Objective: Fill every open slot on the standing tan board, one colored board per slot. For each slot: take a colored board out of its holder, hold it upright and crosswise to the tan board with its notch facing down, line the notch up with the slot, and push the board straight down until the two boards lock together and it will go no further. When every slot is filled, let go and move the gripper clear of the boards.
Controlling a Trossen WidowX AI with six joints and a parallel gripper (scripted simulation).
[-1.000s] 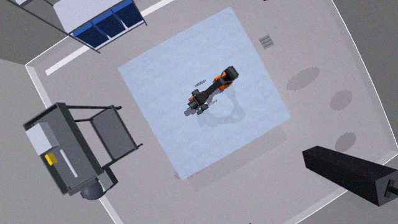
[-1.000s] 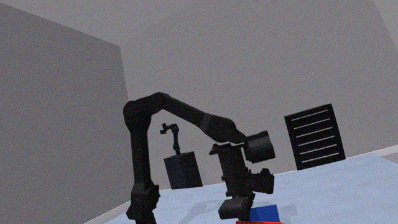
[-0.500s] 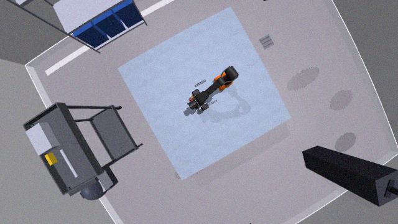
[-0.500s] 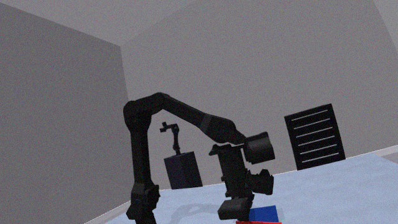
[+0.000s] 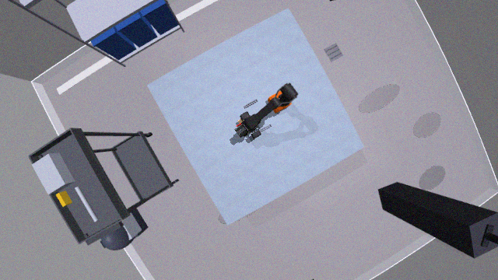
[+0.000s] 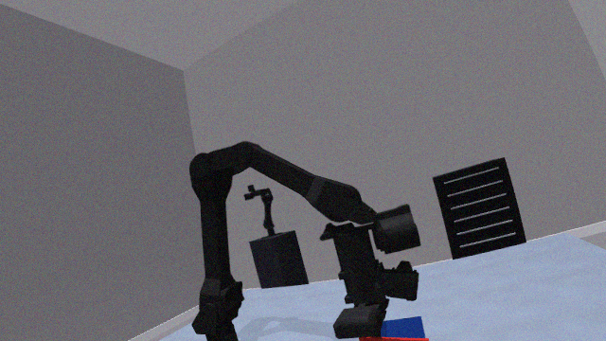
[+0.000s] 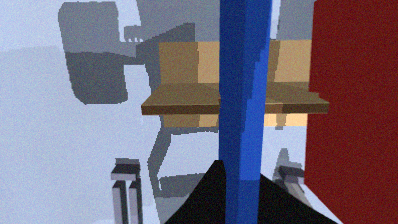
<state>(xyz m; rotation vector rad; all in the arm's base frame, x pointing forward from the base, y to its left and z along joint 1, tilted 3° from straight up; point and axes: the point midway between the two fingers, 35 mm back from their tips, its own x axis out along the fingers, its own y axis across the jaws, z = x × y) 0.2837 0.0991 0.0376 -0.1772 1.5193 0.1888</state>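
The blue board is 3 cm ahead of my gripper tip and 1 cm to the left of it. The rest, counted from my gripper tip: tan board (3 cm ahead, 2 cm to the right, 4 cm below); red board (4 cm ahead, 4 cm to the right).
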